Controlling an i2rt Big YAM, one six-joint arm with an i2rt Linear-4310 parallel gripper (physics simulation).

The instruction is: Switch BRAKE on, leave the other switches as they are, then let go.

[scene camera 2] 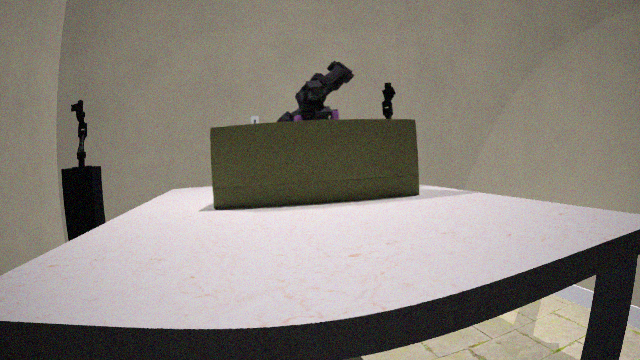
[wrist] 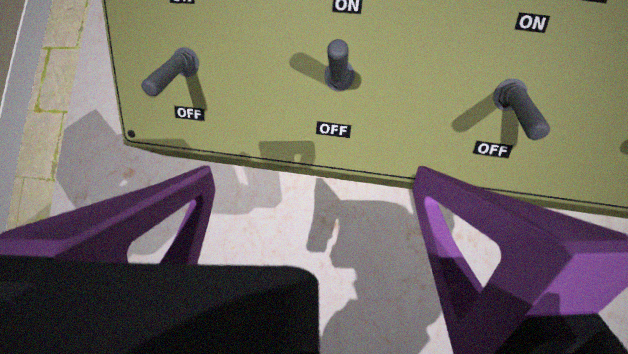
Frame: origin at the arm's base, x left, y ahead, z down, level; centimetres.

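Seen in the pictures: gripper, fingertip midpoint: (wrist: 314, 177).
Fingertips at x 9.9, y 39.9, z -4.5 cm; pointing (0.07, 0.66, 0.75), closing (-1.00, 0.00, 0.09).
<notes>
Offsets run from my fingertips to a thing's top centre. Level surfaces: height alone.
The olive switch panel (scene camera 2: 315, 165) (wrist: 250, 105) shows its back in the scene view and its switch face in the wrist view. The BRAKE switch {dx -1.2, dy +7.5, dz +1.7 cm} (wrist: 338, 62), the middle one of three levers, tilts up toward its ON label. The VALVE switch {dx +10.9, dy +8.0, dz +2.9 cm} (wrist: 167, 72) at the left and the LAMP switch {dx -12.9, dy +4.5, dz +2.9 cm} (wrist: 522, 110) at the right both point down toward OFF. The name plates are outside the wrist view. My gripper (scene camera 2: 316, 115) (wrist: 314, 177) is wide open and empty, with its purple fingertips apart near the panel's lower edge, below the BRAKE lever and clear of it.
The panel stands on a pale table {dz +16.1 cm} (scene camera 2: 300, 260) with a dark edge. A black pedestal (scene camera 2: 82, 200) carrying a small dark arm (scene camera 2: 81, 135) stands at the left beyond the table. Another dark arm (scene camera 2: 388, 100) shows behind the panel at the right.
</notes>
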